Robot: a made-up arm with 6 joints.
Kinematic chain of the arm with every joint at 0, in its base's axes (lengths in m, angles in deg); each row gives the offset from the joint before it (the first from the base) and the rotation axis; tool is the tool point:
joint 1: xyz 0 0 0.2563 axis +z
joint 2: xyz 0 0 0 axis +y
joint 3: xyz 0 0 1.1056 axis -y
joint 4: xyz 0 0 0 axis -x
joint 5: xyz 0.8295 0 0 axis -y
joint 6: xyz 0 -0.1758 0 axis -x
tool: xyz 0 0 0
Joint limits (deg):
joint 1: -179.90..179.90
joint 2: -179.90..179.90
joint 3: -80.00..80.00
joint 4: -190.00..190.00
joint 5: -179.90..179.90
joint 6: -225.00..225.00
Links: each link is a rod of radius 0.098 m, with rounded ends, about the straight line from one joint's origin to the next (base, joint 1, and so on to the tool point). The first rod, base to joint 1, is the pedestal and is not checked.
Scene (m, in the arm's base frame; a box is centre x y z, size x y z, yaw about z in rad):
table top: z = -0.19
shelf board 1: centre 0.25 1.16 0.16 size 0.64 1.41 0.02 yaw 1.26
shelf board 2: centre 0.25 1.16 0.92 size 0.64 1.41 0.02 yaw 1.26
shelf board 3: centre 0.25 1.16 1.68 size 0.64 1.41 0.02 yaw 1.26
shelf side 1: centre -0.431 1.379 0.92 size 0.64 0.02 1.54 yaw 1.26
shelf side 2: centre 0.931 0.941 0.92 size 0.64 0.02 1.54 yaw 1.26
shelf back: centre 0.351 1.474 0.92 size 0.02 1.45 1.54 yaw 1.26
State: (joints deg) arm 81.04 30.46 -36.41 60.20 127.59 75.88
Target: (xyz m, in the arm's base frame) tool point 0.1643 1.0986 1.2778
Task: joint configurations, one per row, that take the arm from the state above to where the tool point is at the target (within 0.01 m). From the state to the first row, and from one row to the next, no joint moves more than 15 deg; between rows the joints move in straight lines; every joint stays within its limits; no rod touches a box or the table.
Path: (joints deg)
1: 83.86 25.56 -47.42 60.16 127.59 75.88
2: 86.68 20.67 -58.42 60.13 127.59 75.88
3: 89.50 15.77 -69.43 60.09 127.59 75.88
4: 91.26 7.18 -54.74 61.52 127.59 75.88
5: 93.02 -1.40 -40.06 62.95 127.59 75.88
6: 94.78 -9.98 -25.38 64.37 127.59 75.88
7: 90.12 1.95 -12.90 64.24 127.59 75.88
8: 85.46 13.88 -0.43 64.10 127.59 75.88

